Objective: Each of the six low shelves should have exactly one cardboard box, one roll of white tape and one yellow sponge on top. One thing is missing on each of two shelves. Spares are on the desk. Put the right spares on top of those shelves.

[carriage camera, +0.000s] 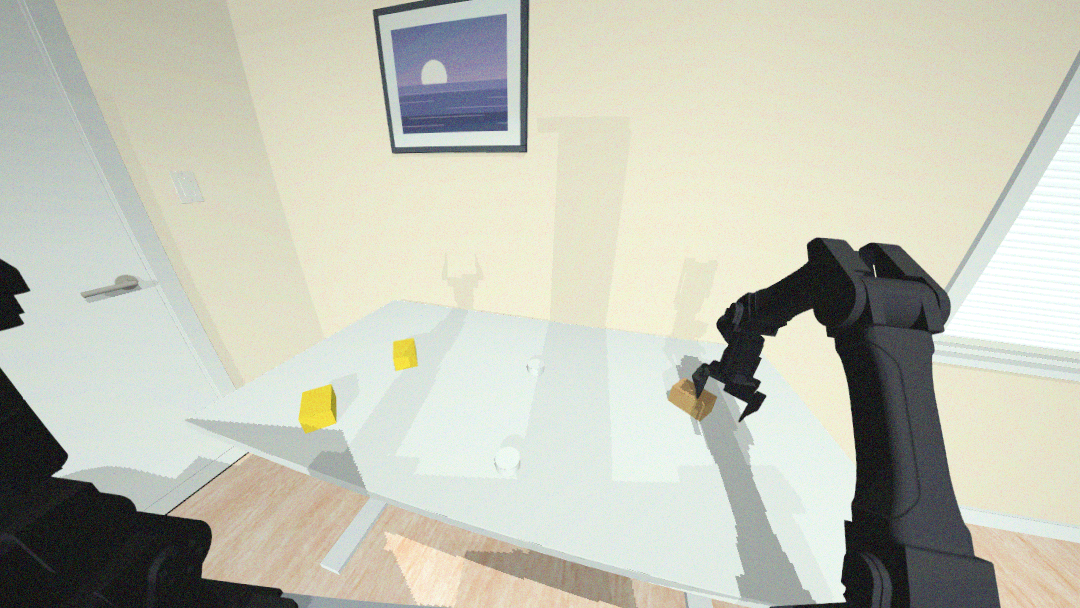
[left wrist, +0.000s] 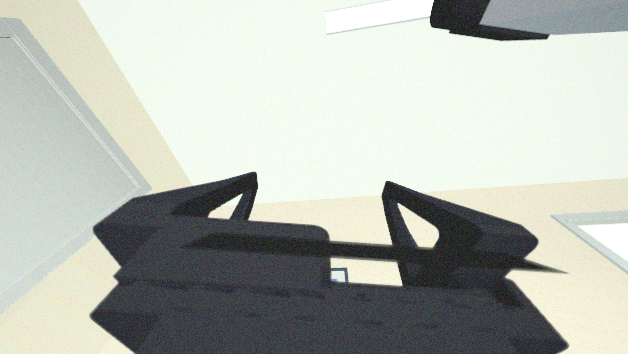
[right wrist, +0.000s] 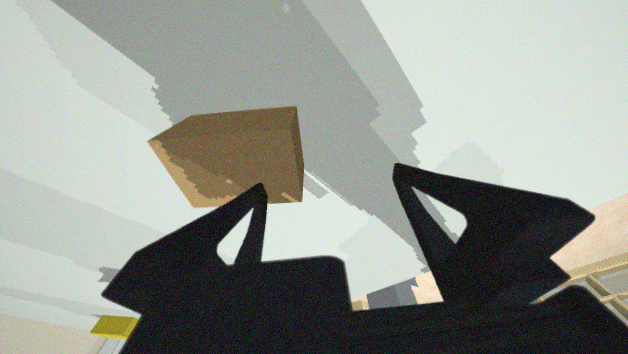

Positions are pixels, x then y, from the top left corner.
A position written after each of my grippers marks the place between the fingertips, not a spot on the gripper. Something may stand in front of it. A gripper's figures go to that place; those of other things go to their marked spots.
My right gripper (carriage camera: 717, 408): 81 cm from the lens. A cardboard box (carriage camera: 683, 394): 82 cm from the lens. A door (carriage camera: 112, 358) is 172 cm from the lens. The marked spots on the door and the cardboard box are 185 cm apart.
